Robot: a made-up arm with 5 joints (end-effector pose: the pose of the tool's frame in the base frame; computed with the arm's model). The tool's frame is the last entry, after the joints. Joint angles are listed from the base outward.
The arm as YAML. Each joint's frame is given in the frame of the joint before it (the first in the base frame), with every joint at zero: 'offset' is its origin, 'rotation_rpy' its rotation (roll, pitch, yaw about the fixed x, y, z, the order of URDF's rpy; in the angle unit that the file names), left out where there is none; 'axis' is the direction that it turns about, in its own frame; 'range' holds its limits. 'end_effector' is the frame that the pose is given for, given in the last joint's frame.
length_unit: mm
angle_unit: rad
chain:
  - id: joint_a
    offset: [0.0, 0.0, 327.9]
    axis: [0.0, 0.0, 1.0]
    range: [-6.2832, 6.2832]
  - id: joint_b
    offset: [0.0, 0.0, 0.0]
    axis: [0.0, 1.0, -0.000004]
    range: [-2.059, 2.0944]
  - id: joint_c
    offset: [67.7, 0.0, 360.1]
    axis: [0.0, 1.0, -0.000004]
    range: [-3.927, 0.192]
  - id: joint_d
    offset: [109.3, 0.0, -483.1]
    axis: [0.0, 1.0, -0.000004]
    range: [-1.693, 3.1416]
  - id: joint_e
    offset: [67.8, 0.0, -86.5]
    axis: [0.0, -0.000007, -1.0]
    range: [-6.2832, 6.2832]
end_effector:
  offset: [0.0, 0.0, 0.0]
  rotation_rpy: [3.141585, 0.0, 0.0]
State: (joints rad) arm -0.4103 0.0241 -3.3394 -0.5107 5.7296
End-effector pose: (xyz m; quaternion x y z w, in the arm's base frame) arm -0.2036 0.0886 1.1674 -0.3347 -0.0240 0.8347 0.4366
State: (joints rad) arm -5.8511 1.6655 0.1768 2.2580 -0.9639
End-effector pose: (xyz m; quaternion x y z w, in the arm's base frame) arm -0.1006 -0.0464 0.3559 0.3533 0.2964 0.8561 0.2332
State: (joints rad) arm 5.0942 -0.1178 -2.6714 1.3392 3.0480
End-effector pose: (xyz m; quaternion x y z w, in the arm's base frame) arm 0.0682 -0.1699 1.2415 0.3898 0.6390 -0.3967 0.5314
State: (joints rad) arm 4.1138 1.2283 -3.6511 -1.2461 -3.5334
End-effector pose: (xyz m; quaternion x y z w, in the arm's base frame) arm -0.2793 -0.4095 0.8613 -0.2023 -0.1643 -0.9251 0.2763
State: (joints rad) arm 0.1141 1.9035 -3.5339 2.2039 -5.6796
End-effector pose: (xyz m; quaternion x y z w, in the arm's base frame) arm 0.7988 0.0915 0.1747 0.9306 -0.2324 -0.2648 0.0993
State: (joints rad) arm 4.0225 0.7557 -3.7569 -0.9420 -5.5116
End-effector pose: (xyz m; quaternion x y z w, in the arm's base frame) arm -0.0931 -0.1128 1.0486 -0.0213 0.3896 0.6771 0.6239
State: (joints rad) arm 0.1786 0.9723 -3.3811 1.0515 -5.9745
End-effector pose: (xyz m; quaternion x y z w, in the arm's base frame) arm 0.6657 0.1202 0.9550 -0.7768 0.0506 -0.6092 0.1514
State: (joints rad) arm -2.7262 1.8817 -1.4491 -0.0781 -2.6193
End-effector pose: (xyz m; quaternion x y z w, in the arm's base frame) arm -0.2309 -0.1018 -0.4358 -0.9829 0.0526 -0.1573 0.0797
